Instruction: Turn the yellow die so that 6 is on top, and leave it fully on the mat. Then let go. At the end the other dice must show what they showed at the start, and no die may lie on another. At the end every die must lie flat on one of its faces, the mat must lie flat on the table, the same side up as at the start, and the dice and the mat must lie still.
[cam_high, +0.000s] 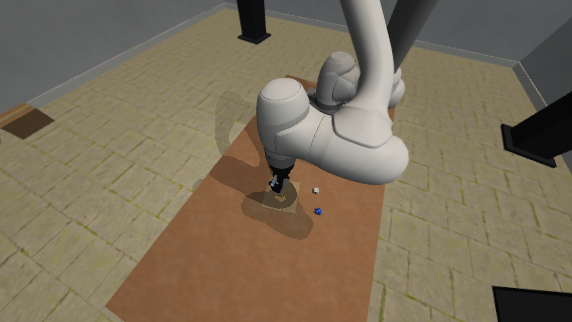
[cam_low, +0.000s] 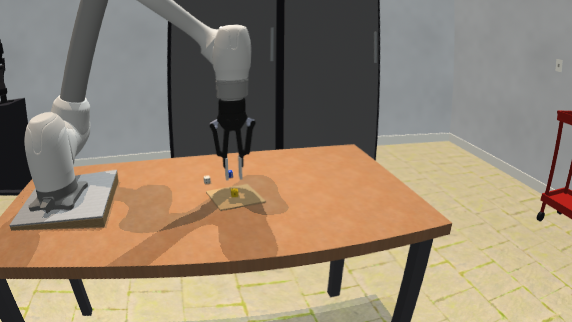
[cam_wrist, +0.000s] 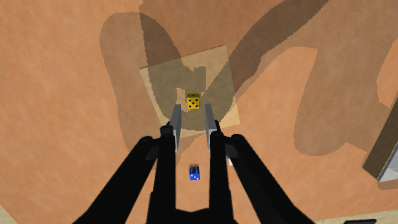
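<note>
Right now the yellow die is 8 cm below my hand. Round my hand: tan mat: 9 cm below; blue die: 2 cm behind, 16 cm to the left, 8 cm below; white die: 9 cm behind, 12 cm to the left, 8 cm below.
</note>
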